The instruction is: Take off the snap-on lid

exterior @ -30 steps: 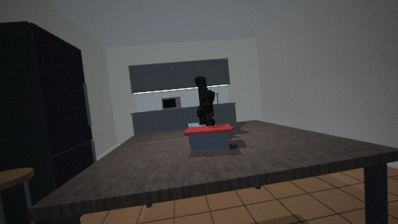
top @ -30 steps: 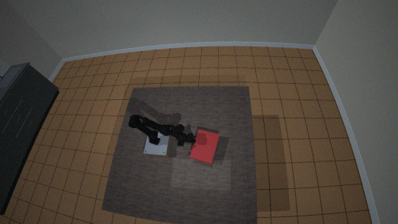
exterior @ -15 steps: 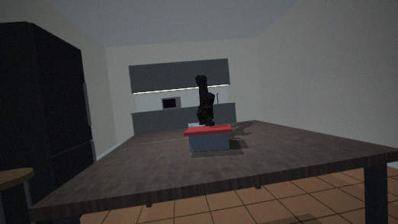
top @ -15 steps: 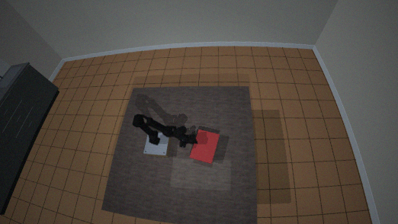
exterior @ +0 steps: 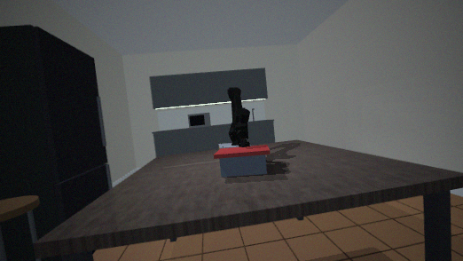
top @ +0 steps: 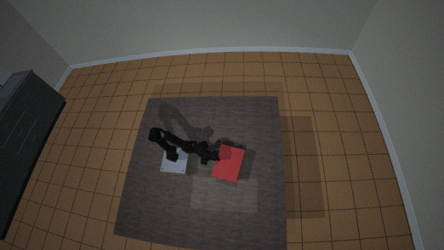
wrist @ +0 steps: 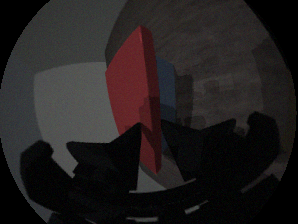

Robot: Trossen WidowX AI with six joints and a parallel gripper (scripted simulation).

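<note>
The red lid lies 80 mm ahead of my gripper tip and 10 mm above it. Round my gripper tip: storage box 80 mm ahead, 50 mm below.
</note>
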